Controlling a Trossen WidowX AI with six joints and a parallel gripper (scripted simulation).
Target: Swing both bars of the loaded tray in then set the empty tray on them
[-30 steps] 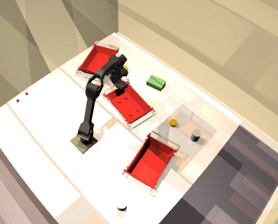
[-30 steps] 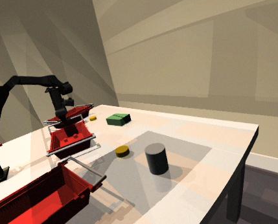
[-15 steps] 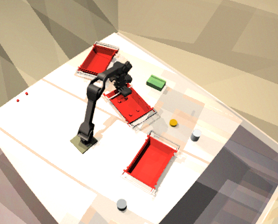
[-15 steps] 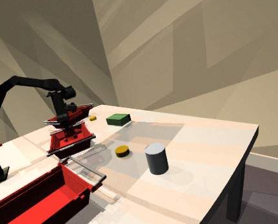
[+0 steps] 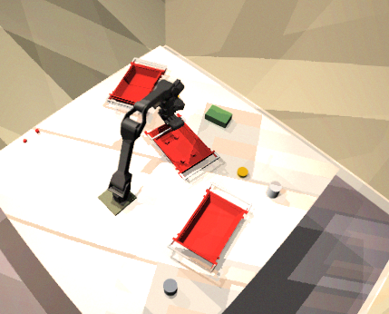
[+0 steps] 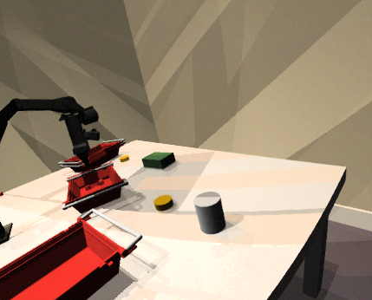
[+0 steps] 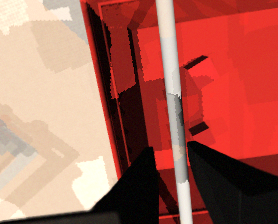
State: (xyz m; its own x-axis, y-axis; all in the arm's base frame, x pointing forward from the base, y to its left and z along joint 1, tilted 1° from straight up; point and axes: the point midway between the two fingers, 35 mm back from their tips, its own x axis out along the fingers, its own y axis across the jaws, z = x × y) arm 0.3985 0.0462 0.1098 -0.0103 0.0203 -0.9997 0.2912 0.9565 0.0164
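Now: the red tray 290 mm behind my gripper tip, 450 mm to the right of it and 40 mm below it. Round my gripper tip: green block 250 mm ahead, 140 mm to the right, 70 mm below.
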